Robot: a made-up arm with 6 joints.
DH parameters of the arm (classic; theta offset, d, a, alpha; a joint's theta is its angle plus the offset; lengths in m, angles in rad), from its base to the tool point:
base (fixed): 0 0.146 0 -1.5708
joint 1: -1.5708 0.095 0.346 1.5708
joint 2: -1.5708 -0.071 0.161 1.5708
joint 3: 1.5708 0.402 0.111 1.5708
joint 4: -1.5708 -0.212 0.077 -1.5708
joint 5: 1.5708 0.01 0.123 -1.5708
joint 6: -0.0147 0 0.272 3.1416
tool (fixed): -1.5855 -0.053 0 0
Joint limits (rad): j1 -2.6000..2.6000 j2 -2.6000..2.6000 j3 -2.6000..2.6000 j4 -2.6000..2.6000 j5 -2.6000..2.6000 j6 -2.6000..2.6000
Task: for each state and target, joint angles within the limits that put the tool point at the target. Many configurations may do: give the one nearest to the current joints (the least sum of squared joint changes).
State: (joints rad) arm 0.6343 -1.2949 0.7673 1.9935 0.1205 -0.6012
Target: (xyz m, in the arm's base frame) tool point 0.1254 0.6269 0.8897
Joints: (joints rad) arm -0.0064 -1.5070 0.2435 1.9389 0.0291 -0.3456
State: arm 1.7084 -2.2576 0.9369 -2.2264 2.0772 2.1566
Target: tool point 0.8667 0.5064 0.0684
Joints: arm 1.4917 -2.3865 0.9817 -2.1736 2.1892 2.1369
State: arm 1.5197 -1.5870 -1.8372 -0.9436 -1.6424 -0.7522
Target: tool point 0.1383 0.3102 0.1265
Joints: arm 1.6721 -2.4024 -2.0165 -0.6684 -2.1212 -1.0043
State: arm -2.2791 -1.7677 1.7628 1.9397 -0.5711 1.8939
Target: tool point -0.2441 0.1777 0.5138
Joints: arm -1.9002 -1.2883 2.2219 1.5893 -0.4854 1.7429
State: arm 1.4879 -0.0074 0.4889 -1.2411 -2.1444 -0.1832
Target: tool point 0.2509 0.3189 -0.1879
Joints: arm 1.3330 -0.3614 -0.0636 -1.3388 -1.5170 -0.1250
